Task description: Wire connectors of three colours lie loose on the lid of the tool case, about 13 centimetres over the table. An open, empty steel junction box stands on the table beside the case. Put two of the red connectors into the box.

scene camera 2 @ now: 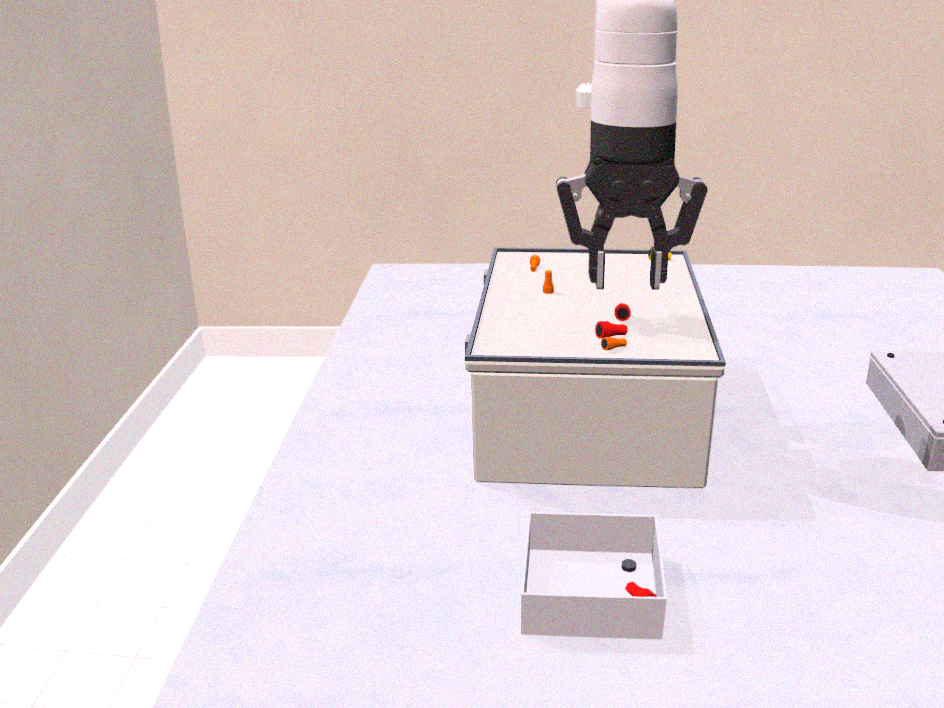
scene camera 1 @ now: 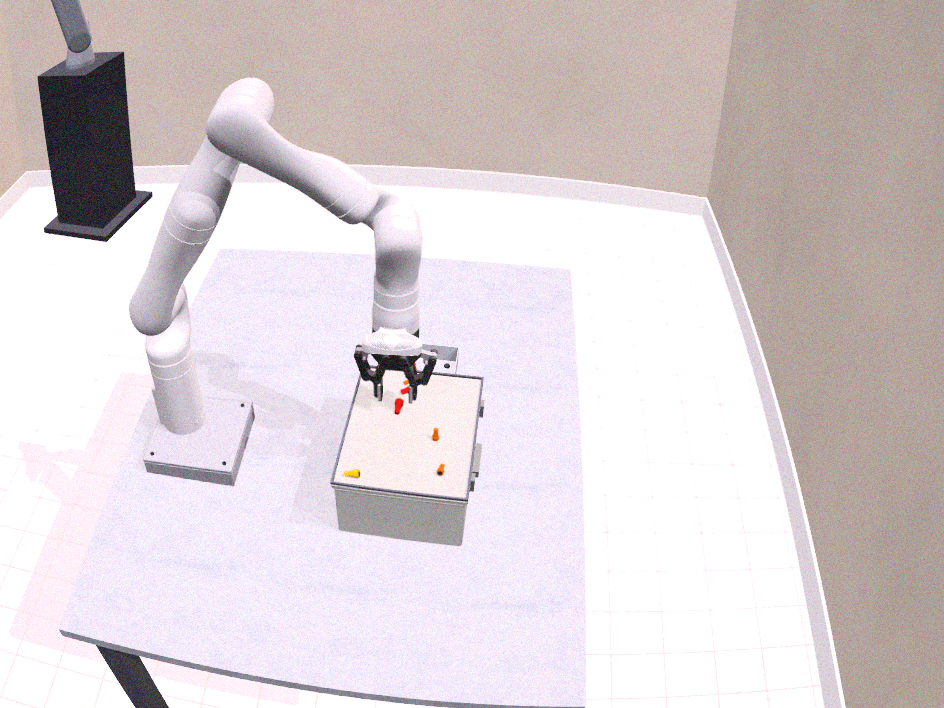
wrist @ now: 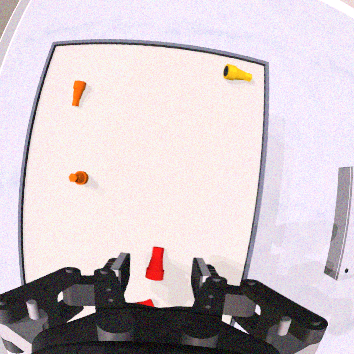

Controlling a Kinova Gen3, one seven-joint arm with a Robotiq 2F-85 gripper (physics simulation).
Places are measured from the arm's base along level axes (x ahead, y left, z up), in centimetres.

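Pixels of known places: gripper, fingertip midpoint: (scene camera 2: 627, 287) (scene camera 1: 395, 399) (wrist: 160, 267); arm's base, link origin: (scene camera 1: 184, 418).
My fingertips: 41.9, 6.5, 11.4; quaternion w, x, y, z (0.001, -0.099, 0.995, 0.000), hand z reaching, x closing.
Observation:
Ahead of a thing's pixels: the offset from my fingertips to its top centre, as dx, dy, dz. "spot": to the spot under its first point.
My gripper (scene camera 1: 395, 397) (scene camera 2: 629, 282) (wrist: 160, 267) is open and empty, pointing down above the case lid (scene camera 1: 381, 457) (scene camera 2: 518, 344) (wrist: 165, 150). One red connector {+0.3, +0.6, -1.2} (scene camera 1: 398, 406) (scene camera 2: 622, 311) (wrist: 155, 265) lies on the lid; it shows between the fingertips in the wrist view, below their level. A second red connector {+0.8, +5.4, -1.2} (scene camera 1: 405, 390) (scene camera 2: 610, 329) (wrist: 145, 303) lies beside it, toward the box side, partly hidden by the gripper in the wrist view. The steel junction box {-0.5, +25.6, -11.6} (scene camera 1: 450, 366) (scene camera 2: 590, 615) stands on the table and holds a red connector {-4.2, +26.2, -13.6} (scene camera 2: 638, 589), partly hidden by its near wall.
A small orange connector {+0.3, +7.9, -1.6} (scene camera 1: 406, 381) (scene camera 2: 613, 343) lies close to the second red one. Two orange connectors {+8.2, -4.5, -0.6} (scene camera 1: 435, 434) (scene camera 2: 548, 284) {+11.0, -11.5, -1.6} (wrist: 78, 93), one upright, and a yellow connector {-2.3, -17.0, -1.3} (scene camera 1: 353, 473) (wrist: 237, 73) are farther off. A dark round spot {spot: -3.1, +22.4, -14.8} (scene camera 2: 629, 564) shows inside the box.

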